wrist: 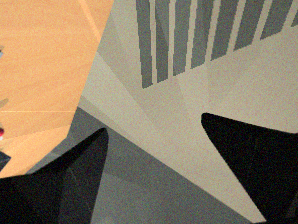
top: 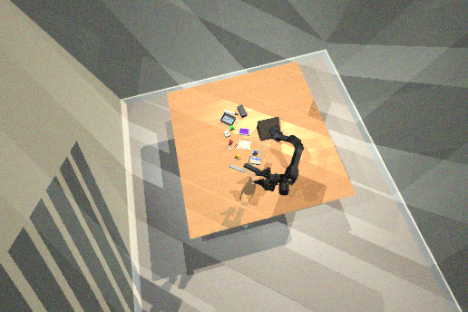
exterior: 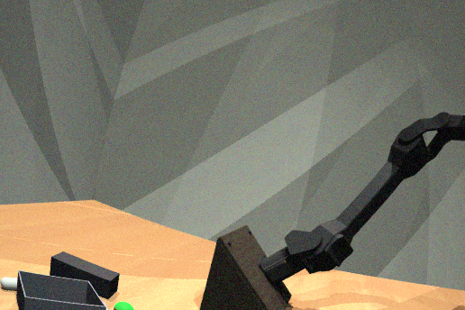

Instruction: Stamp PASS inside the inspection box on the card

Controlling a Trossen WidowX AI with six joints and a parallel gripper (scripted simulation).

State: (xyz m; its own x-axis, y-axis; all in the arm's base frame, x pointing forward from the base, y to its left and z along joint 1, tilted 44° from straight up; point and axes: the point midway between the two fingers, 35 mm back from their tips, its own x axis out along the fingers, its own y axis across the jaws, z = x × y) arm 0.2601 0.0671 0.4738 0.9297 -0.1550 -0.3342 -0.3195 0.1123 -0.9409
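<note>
The green stamp is 1 cm ahead of my gripper tip, 51 cm to the right of it and 32 cm below it. The rest, counted from my gripper tip: dark bar (4 cm behind, 12 cm to the right, 32 cm below); then yellow stamp (4 cm ahead, 25 cm to the right, 32 cm below); then blue stamp (10 cm behind, 24 cm to the right, 32 cm below).
</note>
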